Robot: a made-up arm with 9 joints. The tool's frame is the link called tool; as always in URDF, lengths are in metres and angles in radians. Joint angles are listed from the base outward. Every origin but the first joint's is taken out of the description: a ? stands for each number. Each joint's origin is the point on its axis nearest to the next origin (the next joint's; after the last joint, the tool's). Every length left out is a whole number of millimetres.
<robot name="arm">
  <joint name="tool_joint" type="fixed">
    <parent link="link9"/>
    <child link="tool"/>
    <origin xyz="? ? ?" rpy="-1.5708 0 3.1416"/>
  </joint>
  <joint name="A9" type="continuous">
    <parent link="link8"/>
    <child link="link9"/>
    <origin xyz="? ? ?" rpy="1.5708 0 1.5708"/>
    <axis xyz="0 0 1"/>
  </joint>
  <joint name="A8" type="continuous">
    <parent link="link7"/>
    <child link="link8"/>
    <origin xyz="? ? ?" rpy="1.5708 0 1.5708"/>
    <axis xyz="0 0 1"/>
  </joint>
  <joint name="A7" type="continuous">
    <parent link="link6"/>
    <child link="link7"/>
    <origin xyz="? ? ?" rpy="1.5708 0 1.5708"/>
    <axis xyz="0 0 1"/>
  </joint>
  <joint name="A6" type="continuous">
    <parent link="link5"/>
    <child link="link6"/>
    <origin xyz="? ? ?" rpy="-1.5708 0 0"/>
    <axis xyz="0 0 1"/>
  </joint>
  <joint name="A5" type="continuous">
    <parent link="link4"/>
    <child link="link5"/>
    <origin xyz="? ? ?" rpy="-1.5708 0 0"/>
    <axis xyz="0 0 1"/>
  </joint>
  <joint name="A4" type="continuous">
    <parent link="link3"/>
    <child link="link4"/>
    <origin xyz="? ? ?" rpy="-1.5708 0 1.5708"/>
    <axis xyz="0 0 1"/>
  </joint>
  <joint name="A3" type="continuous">
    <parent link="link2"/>
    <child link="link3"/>
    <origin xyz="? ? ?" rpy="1.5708 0 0"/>
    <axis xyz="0 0 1"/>
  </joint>
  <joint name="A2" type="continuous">
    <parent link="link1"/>
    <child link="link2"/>
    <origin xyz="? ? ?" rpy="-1.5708 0 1.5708"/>
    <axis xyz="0 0 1"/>
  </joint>
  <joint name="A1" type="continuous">
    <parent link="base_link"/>
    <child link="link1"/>
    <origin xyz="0 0 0.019" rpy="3.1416 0 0"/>
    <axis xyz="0 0 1"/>
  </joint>
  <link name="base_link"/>
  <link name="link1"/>
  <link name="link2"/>
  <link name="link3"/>
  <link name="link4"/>
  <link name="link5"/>
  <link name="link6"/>
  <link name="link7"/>
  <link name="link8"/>
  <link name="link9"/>
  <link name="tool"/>
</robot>
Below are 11 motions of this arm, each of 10 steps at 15 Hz.
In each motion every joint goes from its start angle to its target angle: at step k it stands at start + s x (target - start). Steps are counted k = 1, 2, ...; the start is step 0. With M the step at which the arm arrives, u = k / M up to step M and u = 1 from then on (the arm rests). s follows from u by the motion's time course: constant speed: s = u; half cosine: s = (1 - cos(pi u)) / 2; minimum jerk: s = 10 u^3 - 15 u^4 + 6 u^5.
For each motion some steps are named. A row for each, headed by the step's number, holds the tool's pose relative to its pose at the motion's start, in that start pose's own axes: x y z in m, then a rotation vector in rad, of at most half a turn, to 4 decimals.
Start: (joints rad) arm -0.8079 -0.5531 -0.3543 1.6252 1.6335 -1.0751 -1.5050 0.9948 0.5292
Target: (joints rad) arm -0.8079 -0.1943 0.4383 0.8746 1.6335 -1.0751 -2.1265 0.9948 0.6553
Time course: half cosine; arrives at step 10
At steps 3, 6, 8, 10:
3: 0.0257 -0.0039 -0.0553 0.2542 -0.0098 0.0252
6: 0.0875 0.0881 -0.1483 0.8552 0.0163 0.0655
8: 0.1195 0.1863 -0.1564 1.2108 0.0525 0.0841
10: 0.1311 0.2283 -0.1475 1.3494 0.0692 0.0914

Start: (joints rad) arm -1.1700 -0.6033 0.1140 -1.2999 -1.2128 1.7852 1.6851 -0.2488 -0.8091
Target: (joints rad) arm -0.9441 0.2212 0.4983 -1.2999 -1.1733 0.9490 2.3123 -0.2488 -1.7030
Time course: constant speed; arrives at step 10
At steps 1, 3, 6, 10:
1: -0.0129 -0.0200 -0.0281 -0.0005 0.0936 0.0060
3: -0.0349 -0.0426 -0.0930 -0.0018 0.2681 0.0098
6: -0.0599 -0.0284 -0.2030 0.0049 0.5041 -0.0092
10: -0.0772 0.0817 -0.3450 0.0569 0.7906 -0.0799

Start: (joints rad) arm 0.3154 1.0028 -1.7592 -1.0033 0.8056 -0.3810 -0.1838 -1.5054 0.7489
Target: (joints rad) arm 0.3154 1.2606 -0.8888 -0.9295 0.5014 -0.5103 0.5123 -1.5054 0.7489
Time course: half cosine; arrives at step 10
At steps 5, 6, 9, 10:
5: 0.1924 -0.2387 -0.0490 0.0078 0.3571 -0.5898
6: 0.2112 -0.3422 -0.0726 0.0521 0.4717 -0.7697
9: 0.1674 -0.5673 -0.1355 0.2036 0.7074 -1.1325
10: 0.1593 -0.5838 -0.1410 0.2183 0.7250 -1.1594

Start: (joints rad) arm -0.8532 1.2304 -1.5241 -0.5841 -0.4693 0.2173 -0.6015 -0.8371 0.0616
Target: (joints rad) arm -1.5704 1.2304 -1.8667 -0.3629 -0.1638 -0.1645 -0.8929 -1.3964 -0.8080
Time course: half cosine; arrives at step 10
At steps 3, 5, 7, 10:
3: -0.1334 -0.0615 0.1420 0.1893 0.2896 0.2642
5: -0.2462 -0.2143 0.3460 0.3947 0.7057 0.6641
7: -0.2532 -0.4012 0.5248 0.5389 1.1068 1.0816
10: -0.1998 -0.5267 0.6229 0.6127 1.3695 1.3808

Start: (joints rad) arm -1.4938 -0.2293 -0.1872 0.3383 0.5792 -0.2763 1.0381 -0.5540 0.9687
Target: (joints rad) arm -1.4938 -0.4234 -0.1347 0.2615 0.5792 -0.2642 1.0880 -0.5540 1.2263
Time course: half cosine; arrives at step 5
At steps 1, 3, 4, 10:
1: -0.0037 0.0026 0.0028 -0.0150 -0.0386 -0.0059
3: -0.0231 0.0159 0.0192 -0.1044 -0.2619 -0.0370
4: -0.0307 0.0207 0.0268 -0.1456 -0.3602 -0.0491
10: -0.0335 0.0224 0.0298 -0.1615 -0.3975 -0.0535

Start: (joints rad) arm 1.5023 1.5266 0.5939 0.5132 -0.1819 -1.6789 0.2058 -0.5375 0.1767
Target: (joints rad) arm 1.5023 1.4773 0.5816 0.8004 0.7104 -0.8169 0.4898 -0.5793 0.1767
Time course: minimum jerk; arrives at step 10
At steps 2, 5, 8, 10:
2: 0.0008 0.0197 -0.0246 -0.0756 0.0102 0.0036
5: -0.0510 0.0819 -0.2364 -0.6421 0.0764 0.1297
8: -0.1883 -0.0235 -0.4084 -1.1503 0.0795 0.4195
10: -0.2087 -0.0489 -0.4229 -1.2093 0.0721 0.4684

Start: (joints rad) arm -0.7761 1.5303 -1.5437 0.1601 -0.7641 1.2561 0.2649 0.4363 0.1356
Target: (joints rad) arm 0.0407 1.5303 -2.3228 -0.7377 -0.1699 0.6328 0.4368 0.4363 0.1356
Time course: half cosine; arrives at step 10
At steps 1, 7, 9, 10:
1: 0.0137 -0.0045 0.0185 0.0266 0.0294 -0.0148
7: 0.4284 -0.3446 0.2424 0.9229 0.6768 -0.5548
9: 0.4561 -0.4155 0.2169 1.1231 0.7064 -0.7217
10: 0.4575 -0.4229 0.2130 1.1482 0.7060 -0.7458

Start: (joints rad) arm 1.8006 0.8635 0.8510 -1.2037 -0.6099 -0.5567 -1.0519 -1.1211 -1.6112
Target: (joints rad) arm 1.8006 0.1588 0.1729 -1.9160 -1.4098 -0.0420 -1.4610 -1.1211 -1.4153
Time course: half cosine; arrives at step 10
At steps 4, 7, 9, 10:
4: 0.2291 0.0529 0.1224 0.0583 -0.6612 0.0246
7: 0.4367 0.0363 0.6252 0.2431 -1.5440 -0.1985
9: 0.4252 -0.0558 0.8844 0.3389 -1.8775 -0.3939
10: 0.4184 -0.0730 0.9185 0.3524 -1.9201 -0.4254

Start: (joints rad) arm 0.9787 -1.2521 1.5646 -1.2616 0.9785 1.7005 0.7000 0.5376 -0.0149
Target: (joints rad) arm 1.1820 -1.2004 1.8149 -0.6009 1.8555 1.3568 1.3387 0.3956 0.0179
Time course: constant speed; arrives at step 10
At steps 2, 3, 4, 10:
2: 0.0792 -0.0045 0.1069 -0.1117 0.1455 0.0727
3: 0.1264 -0.0010 0.1517 -0.1637 0.2156 0.1085
4: 0.1773 0.0055 0.1899 -0.2125 0.2835 0.1432
10: 0.5027 0.0627 0.2822 -0.4231 0.6324 0.3048

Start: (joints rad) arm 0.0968 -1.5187 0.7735 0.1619 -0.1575 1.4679 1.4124 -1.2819 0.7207
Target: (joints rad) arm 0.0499 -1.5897 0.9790 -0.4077 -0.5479 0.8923 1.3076 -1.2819 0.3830
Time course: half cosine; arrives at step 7
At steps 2, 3, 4, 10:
2: 0.0625 0.0001 -0.0220 0.0220 0.1589 -0.0019
3: 0.1332 -0.0071 -0.0478 0.0558 0.3270 -0.0146
4: 0.2149 -0.0246 -0.0805 0.1060 0.5092 -0.0416
10: 0.3565 -0.0809 -0.1504 0.2250 0.8045 -0.1204

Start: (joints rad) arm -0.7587 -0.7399 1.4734 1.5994 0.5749 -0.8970 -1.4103 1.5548 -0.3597
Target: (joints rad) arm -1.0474 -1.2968 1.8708 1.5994 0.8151 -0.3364 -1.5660 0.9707 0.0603
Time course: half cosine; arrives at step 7
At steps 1, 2, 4, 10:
1: -0.0049 -0.0114 0.0032 -0.0319 -0.0013 0.0324
2: -0.0196 -0.0403 0.0124 -0.1119 0.0055 0.1302
4: -0.0660 -0.0967 0.0348 -0.2401 0.1101 0.4847
10: -0.1066 -0.1012 0.0292 -0.1572 0.2809 0.8542

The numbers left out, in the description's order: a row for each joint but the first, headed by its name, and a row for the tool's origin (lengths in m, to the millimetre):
tool: 0.054 0.091 0
A9: -0.067 0.051 0
A8: -0.274 0.182 0
A7: 0.418 0.05 0
A6: -0.019 -0.327 0
A5: 0.117 -0.075 0
A4: -0.351 -0.062 0
A3: -0.028 0.106 0
A2: 0.008 0.034 0

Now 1 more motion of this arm.
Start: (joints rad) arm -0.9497 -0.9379 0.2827 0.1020 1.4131 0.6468 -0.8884 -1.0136 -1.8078
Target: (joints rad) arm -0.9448 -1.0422 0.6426 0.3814 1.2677 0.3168 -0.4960 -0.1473 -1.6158
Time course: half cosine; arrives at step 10
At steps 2, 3, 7, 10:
2: -0.0120 0.0289 0.0383 0.1435 -0.0010 -0.0140
3: -0.0248 0.0583 0.0874 0.3100 -0.0080 -0.0317
7: -0.0990 0.1159 0.3986 1.1872 -0.1183 -0.1374
10: -0.1379 0.0928 0.5091 1.4885 -0.1723 -0.1729

